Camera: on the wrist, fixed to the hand. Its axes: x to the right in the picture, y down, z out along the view.
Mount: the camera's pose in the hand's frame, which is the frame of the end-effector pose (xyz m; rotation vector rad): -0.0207 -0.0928 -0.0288 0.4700 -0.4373 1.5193
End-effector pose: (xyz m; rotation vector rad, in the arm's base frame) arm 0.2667 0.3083 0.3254 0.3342 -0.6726 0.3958
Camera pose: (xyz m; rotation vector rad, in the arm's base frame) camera 0.3096 0.2343 0.2749 0.2982 -1.1898 1.9900
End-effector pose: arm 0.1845 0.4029 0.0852 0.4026 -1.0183 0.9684
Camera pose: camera 0.2731 0.3623 0.0659 0.1562 -1.4753 2.5924
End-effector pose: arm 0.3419 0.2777 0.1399 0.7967 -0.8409 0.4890
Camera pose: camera 0.4047 0.2413 0.0721 0.5493 -1.7207 1.9491
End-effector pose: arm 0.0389 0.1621 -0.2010 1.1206 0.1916 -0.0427
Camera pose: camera 0.0027 0.1462 -0.2921 1.4411 -1.1298 1.0529
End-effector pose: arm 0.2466 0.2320 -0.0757 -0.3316 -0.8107 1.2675
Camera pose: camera 0.3313 0.1909 -0.0439 -0.2661 -0.5062 2.9676
